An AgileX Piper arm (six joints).
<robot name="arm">
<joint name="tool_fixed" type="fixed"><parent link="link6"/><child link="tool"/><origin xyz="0 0 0" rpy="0 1.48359 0"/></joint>
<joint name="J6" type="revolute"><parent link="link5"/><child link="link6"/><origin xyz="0.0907 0 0.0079"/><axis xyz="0.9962 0 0.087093"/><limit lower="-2.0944" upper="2.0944"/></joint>
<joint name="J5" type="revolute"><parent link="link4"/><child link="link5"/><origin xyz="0 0 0"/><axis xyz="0 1 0"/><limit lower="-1.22" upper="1.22"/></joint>
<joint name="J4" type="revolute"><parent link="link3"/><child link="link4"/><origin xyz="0.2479 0 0.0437"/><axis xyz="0.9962 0 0.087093"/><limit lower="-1.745" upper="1.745"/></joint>
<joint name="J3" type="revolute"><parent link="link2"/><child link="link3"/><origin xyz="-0.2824 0 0.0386"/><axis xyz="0 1 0"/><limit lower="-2.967" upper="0"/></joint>
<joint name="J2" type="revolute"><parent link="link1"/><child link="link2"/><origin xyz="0 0 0"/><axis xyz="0 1 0"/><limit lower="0" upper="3.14"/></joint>
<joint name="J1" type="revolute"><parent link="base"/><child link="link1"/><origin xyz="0 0 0.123"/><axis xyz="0 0 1"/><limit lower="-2.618" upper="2.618"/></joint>
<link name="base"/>
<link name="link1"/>
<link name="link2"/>
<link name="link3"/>
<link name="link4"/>
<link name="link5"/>
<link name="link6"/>
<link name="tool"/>
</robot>
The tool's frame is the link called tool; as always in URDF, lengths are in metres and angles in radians.
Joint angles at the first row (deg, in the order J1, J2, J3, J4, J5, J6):
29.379, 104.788, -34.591, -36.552, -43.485, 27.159
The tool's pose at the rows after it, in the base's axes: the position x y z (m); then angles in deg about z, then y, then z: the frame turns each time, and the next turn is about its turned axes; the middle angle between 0 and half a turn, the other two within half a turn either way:
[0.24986, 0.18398, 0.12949, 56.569, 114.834, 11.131]
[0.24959, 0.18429, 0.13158, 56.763, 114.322, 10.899]
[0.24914, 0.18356, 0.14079, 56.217, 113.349, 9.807]
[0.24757, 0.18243, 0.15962, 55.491, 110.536, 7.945]
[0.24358, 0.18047, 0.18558, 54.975, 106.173, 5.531]
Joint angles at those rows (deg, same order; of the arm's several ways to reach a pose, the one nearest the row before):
29.379, 104.788, -34.589, -36.685, -43.959, 27.158
29.378, 104.459, -34.591, -36.929, -44.235, 27.158
29.380, 102.546, -34.591, -37.028, -43.493, 27.157
29.380, 98.899, -34.592, -37.145, -43.044, 27.159
29.379, 93.972, -34.590, -37.437, -43.044, 27.159

